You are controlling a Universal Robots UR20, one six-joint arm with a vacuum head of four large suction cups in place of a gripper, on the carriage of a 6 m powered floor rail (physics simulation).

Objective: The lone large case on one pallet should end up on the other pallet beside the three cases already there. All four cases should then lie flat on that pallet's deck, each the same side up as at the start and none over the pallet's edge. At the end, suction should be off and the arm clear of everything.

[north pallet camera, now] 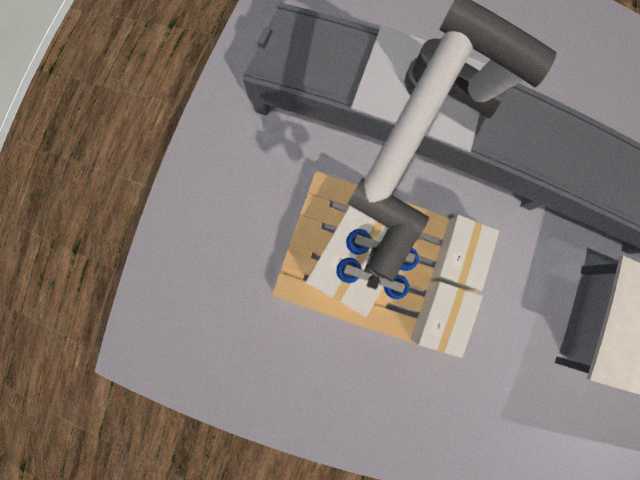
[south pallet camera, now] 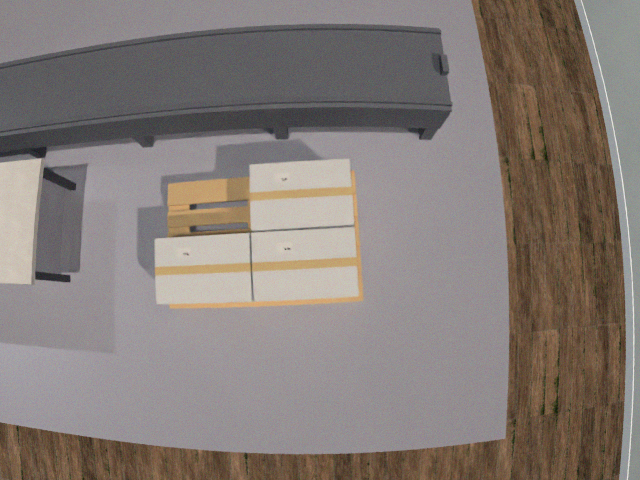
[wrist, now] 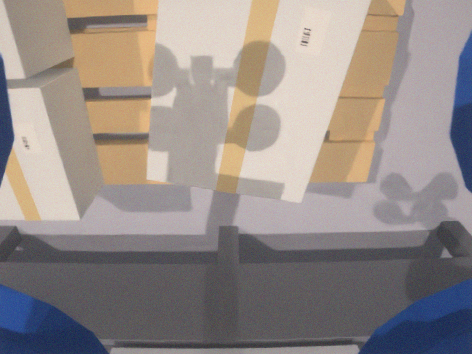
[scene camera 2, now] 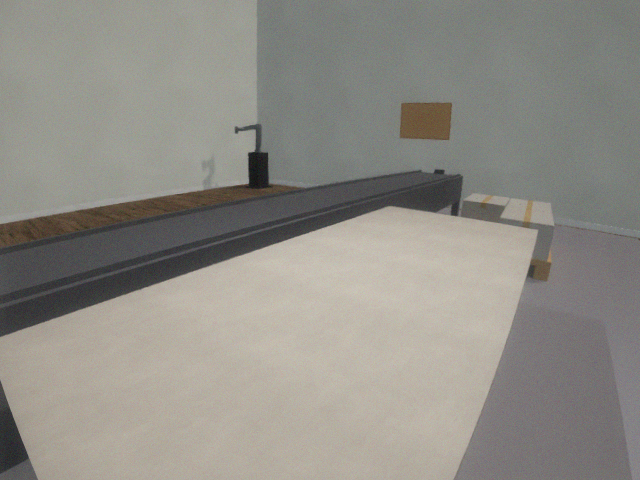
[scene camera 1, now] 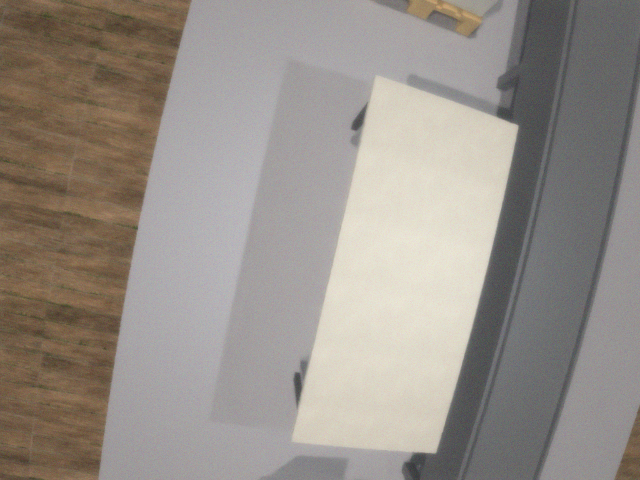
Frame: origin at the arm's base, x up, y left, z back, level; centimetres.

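Seen in the pictures: end effector, tool point: point(wrist: 233, 257).
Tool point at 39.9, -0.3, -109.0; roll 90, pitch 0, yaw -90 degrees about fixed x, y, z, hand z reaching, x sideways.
Note:
Offsets run from my tool point to a thing's middle, as dx, dy, dz. Level surfaces: height alone.
The lone large case @[-69.5, -3.4, +7.3] point(north pallet camera: 329, 268) point(wrist: 300, 100), white with a tan tape stripe, lies flat and turned askew on the north pallet point(north pallet camera: 305, 232) point(wrist: 120, 57). My suction head point(north pallet camera: 378, 264), with four blue cups, hangs over this case. Its shadow falls on the case top in the wrist view, and no case hangs from it, so it is open. In the south pallet camera, three large white cases point(south pallet camera: 302, 175) point(south pallet camera: 305, 281) point(south pallet camera: 201, 289) lie flat on the south pallet point(south pallet camera: 206, 192). One deck corner there, nearer the rail and table, is bare.
Two smaller, taller cases @[-72.2, +57.3, +29.3] point(north pallet camera: 460, 242) @[-70.2, +57.3, -11.3] point(north pallet camera: 434, 315) stand at the north pallet's table-side edge. The rail point(north pallet camera: 558, 139) point(south pallet camera: 258, 72) point(scene camera 1: 578, 206) runs beside both pallets. A cream table @[dx -43.9] point(scene camera 1: 413, 258) point(scene camera 2: 310, 335) stands between them. A black pedestal point(scene camera 2: 258, 170) stands beyond the rail.

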